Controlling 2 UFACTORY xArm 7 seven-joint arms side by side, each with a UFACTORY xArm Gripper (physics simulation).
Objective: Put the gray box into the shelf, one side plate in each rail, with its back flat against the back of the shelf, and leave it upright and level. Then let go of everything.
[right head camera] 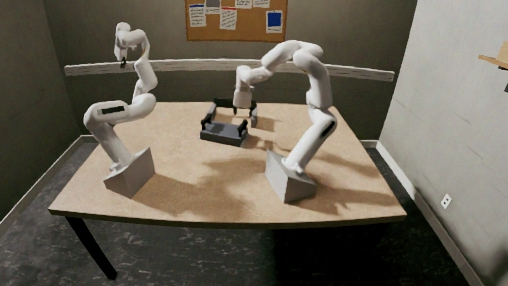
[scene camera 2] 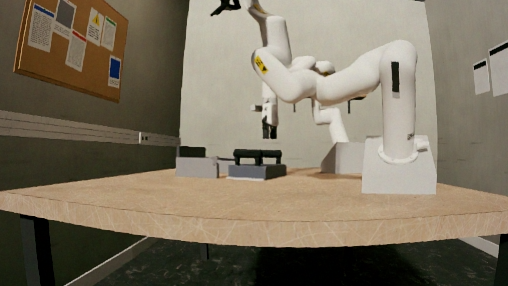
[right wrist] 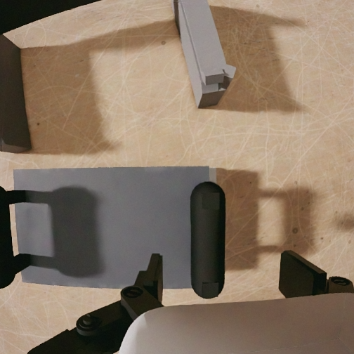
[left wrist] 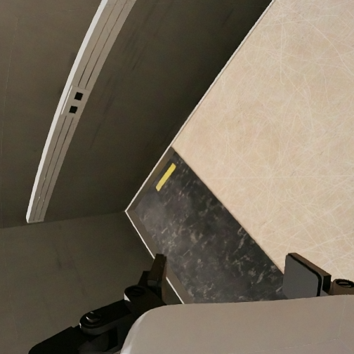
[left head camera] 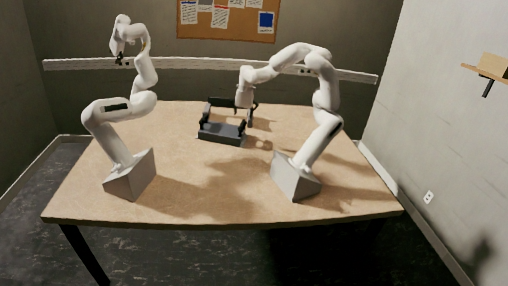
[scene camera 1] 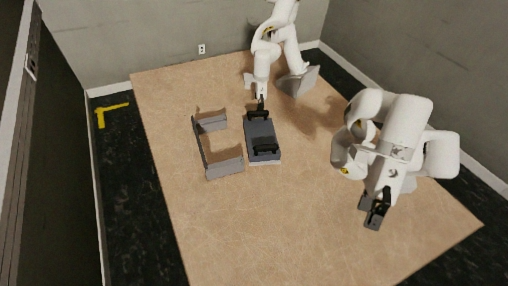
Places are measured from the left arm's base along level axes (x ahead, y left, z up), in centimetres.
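Pixels of known places: left gripper, fingertip midpoint: (right head camera: 120, 62) (scene camera 2: 201, 1) (left head camera: 114, 57) (scene camera 1: 366, 219); right gripper, fingertip midpoint: (right head camera: 242, 115) (scene camera 2: 269, 139) (left head camera: 243, 115) (scene camera 1: 258, 103); left arm's base at its link origin: (right head camera: 126, 163) (scene camera 2: 398, 153) (left head camera: 127, 165); right arm's base at its link origin: (right head camera: 292, 167) (left head camera: 298, 167) (scene camera 1: 297, 72).
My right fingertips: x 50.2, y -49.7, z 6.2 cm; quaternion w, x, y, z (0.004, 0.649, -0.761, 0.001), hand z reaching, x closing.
For each thing: its top centre in the pictures, then the offset to it from my right fingertips. Level surfaces: height alone.
- gray box at its top centre: (scene camera 2: 259, 149) (scene camera 1: 262, 127) (left head camera: 222, 119) (right head camera: 223, 120) dy +12.0, dx +1.7, dz -5.2 cm
- second black handle at its top centre: (scene camera 2: 247, 149) (scene camera 1: 266, 145) dy +24.1, dx +3.4, dz -5.2 cm
- wooden table at its surface level: dz -17.1 cm
The gray box (left head camera: 220, 133) (right head camera: 222, 134) (scene camera 1: 259, 131) (scene camera 2: 247, 172) (right wrist: 135, 200) lies flat on the table outside the shelf, with two black handles on top. The gray shelf, with a dark back plate (left head camera: 221, 102) (scene camera 1: 199, 145) and two side rails (scene camera 1: 225, 167) (scene camera 2: 196, 167) (right wrist: 202, 45), stands apart from the box beside its long side. My right gripper (scene camera 1: 260, 106) (scene camera 2: 269, 132) (right wrist: 222, 272) is open above one handle (right wrist: 207, 240); that handle lies between its fingers in the wrist picture, below them. My left gripper (scene camera 1: 370, 212) (left wrist: 226, 274) is open and empty, high and far from the box.
The second black handle (scene camera 1: 266, 148) is at the box's other end. Both arms stand on gray wedge bases (left head camera: 131, 175) (left head camera: 295, 177) on the wooden table (left head camera: 190, 200). A wall rail (left head camera: 200, 63) runs behind the table.
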